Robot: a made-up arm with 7 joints.
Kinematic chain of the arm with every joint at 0, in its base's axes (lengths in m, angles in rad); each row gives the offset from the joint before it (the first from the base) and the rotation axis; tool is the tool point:
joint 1: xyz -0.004 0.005 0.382 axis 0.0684 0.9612 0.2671
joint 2: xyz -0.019 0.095 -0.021 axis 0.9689 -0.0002 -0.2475
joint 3: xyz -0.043 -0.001 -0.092 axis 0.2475 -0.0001 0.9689
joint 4: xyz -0.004 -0.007 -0.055 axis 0.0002 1 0
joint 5: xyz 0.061 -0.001 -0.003 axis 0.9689 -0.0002 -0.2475
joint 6: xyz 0.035 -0.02 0.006 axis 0.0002 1 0
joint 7: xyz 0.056 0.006 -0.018 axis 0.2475 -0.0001 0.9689
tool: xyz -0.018 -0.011 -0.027
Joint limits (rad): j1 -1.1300..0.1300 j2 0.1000..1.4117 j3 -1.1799..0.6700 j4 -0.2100..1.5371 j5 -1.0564..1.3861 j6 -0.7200..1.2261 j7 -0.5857..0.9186
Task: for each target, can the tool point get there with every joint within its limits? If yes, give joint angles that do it. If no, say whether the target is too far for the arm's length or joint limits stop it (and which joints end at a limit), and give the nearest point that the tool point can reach.
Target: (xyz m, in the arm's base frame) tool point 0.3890 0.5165 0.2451
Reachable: no: too far | nearest point 0.2295 0.3364 0.2902 | short by 0.245 m
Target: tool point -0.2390 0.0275 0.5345
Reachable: no: joint limits stop it (at a limit: joint 1, joint 2, joint 3, joint 4, joint 5, joint 6) | nearest point -0.1213 0.0043 0.2553 | short by 0.304 m
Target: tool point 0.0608 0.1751 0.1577
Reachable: yes | joints -0.0782 0.6659 -0.0671 0.1541 -0.1892 0.3865 0.4488
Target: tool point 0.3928 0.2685 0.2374
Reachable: no: too far | nearest point 0.2970 0.2314 0.2554 | short by 0.104 m
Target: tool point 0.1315 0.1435 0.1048
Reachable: yes | joints -0.7235 0.3758 -0.9250 1.1359 0.2988 0.3537 -0.2138
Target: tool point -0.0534 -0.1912 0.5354
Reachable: no: joint limits stop it (at a limit: joint 1, joint 2, joint 4, joint 6, joint 7) | nearest point 0.0954 -0.0538 0.3439 | short by 0.279 m
